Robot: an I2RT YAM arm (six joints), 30 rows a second.
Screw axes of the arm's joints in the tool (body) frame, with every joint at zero. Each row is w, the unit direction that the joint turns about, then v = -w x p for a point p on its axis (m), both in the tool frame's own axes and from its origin. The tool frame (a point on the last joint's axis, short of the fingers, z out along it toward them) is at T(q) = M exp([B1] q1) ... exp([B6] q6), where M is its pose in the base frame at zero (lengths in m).
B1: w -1 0 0 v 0.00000 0.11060 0.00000
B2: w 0 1 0 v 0.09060 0.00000 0.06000
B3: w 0 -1 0 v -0.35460 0.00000 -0.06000
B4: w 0 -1 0 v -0.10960 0.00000 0.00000
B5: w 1 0 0 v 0.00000 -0.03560 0.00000
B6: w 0 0 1 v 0.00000 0.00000 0.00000
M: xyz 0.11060 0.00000 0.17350 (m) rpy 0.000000 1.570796 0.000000 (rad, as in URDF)
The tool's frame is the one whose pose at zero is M.
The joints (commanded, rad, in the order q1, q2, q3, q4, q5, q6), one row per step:
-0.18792 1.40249 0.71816 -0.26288 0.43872 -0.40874
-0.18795 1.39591 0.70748 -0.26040 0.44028 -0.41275
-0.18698 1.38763 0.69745 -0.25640 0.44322 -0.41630
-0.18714 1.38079 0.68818 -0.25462 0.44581 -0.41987
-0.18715 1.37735 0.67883 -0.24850 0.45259 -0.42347
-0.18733 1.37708 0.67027 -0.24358 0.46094 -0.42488
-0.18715 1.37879 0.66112 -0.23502 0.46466 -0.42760
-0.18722 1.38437 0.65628 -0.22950 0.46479 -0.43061
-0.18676 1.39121 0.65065 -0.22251 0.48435 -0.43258
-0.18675 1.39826 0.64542 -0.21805 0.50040 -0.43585
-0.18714 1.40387 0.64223 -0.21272 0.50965 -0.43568
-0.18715 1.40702 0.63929 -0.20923 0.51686 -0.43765
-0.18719 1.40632 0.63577 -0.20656 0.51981 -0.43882
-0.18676 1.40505 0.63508 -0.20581 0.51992 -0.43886
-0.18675 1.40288 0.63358 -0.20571 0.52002 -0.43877
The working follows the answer.
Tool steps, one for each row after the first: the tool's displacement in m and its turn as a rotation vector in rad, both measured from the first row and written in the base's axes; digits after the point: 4 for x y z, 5 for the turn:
-0.0023 0.0004 -0.0013 -0.00270 0.00390 0.00201
-0.0044 0.0009 -0.0019 -0.00703 0.00398 0.00386
-0.0065 0.0012 -0.0028 -0.01053 0.00687 0.00481
-0.0081 0.0013 -0.0042 -0.01754 0.00960 0.00346
-0.0095 0.0012 -0.0062 -0.02416 0.01497 -0.00054
-0.0105 0.0014 -0.0087 -0.02787 0.01925 -0.00052
-0.0107 0.0014 -0.0110 -0.02836 0.02567 0.00162
-0.0112 0.0009 -0.0135 -0.04378 0.03524 -0.00776
-0.0118 0.0005 -0.0162 -0.05656 0.04730 -0.01446
-0.0119 0.0002 -0.0179 -0.06326 0.05215 -0.02020
-0.0122 0.0000 -0.0191 -0.06939 0.05696 -0.02284
-0.0127 0.0000 -0.0198 -0.07220 0.05824 -0.02373
-0.0129 0.0001 -0.0196 -0.07255 0.05696 -0.02339
-0.0133 0.0002 -0.0195 -0.07273 0.05616 -0.02353

Tool pose at each row, in the base's axes (x y z in m, rotation vector in rad; rounded; the steps above come from the unrounded poses):
0.2581 -0.0645 0.1791 -0.09932 2.56679 -0.78870
0.2558 -0.0641 0.1778 -0.10436 2.56896 -0.79201
0.2537 -0.0635 0.1772 -0.10811 2.56696 -0.79691
0.2516 -0.0633 0.1763 -0.11163 2.56813 -0.80151
0.2500 -0.0632 0.1749 -0.11325 2.56837 -0.81146
0.2486 -0.0632 0.1729 -0.11247 2.57184 -0.82230
0.2476 -0.0631 0.1705 -0.11547 2.57441 -0.82773
0.2474 -0.0631 0.1681 -0.12110 2.57971 -0.82853
0.2469 -0.0635 0.1656 -0.11796 2.58491 -0.85351
0.2463 -0.0639 0.1630 -0.11850 2.59266 -0.87452
0.2462 -0.0643 0.1612 -0.11525 2.59583 -0.88618
0.2459 -0.0645 0.1600 -0.11583 2.59843 -0.89594
0.2453 -0.0645 0.1594 -0.11612 2.59866 -0.90015
0.2452 -0.0643 0.1595 -0.11612 2.59724 -0.90026
0.2448 -0.0643 0.1596 -0.11565 2.59646 -0.90041

